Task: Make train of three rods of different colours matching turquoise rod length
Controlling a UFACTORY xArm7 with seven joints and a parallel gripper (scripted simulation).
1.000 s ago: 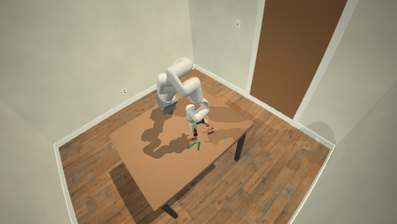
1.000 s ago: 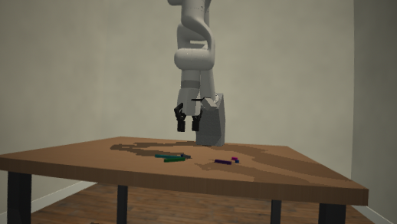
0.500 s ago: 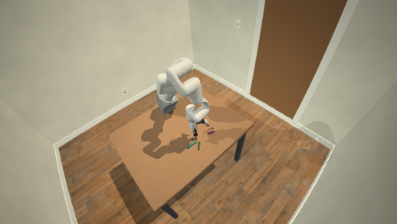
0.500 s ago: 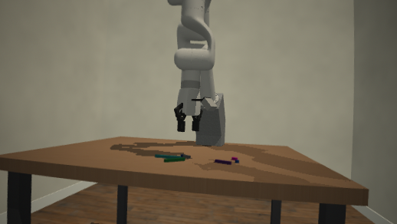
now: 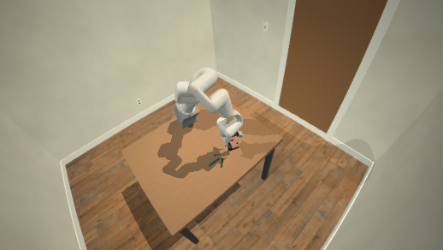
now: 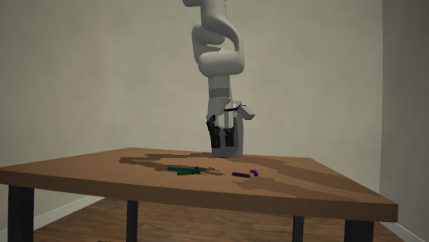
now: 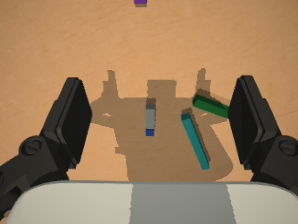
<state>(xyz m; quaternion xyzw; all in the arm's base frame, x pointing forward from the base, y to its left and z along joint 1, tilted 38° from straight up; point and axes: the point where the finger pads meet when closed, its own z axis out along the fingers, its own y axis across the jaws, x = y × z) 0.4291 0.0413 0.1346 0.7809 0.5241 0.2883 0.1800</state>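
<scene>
My hand is 10 mm short of the purple rod, 60 mm to the right of it and 100 mm above it. The rest, counted from my hand: green rod (30 mm ahead, 110 mm to the right, 100 mm below); then magenta rod (60 mm behind, 110 mm to the left, 100 mm below); then small grey rod (50 mm behind, 80 mm to the right, 100 mm below).
</scene>
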